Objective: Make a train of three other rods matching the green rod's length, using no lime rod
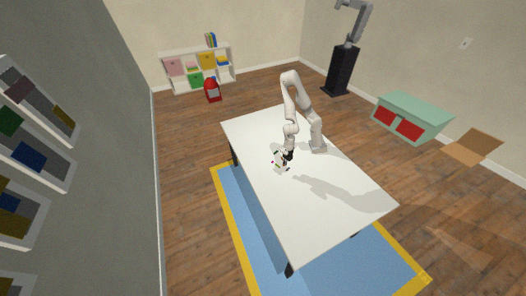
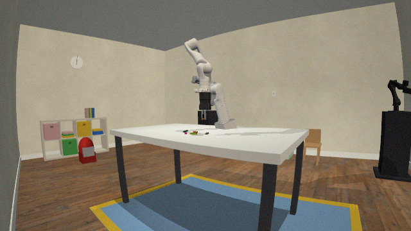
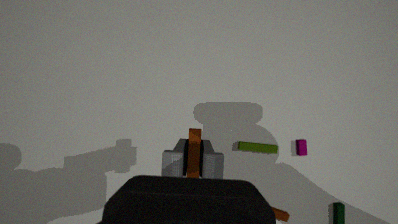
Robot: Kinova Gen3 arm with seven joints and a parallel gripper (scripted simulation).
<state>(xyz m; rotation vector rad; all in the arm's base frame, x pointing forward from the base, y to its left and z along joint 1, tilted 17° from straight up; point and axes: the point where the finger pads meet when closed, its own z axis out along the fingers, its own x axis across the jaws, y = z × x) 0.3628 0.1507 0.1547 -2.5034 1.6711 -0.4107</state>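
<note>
Now: the grey rod 11 cm below my hand, 4 cm behind it and 1 cm to the right of it. The rest, counted from my hand: blue rod (11 cm below, 6 cm behind, 2 cm to the right); lime rod (11 cm below, 8 cm to the right, 2 cm ahead); magenta rod (13 cm to the right, 11 cm below, 5 cm ahead).
</note>
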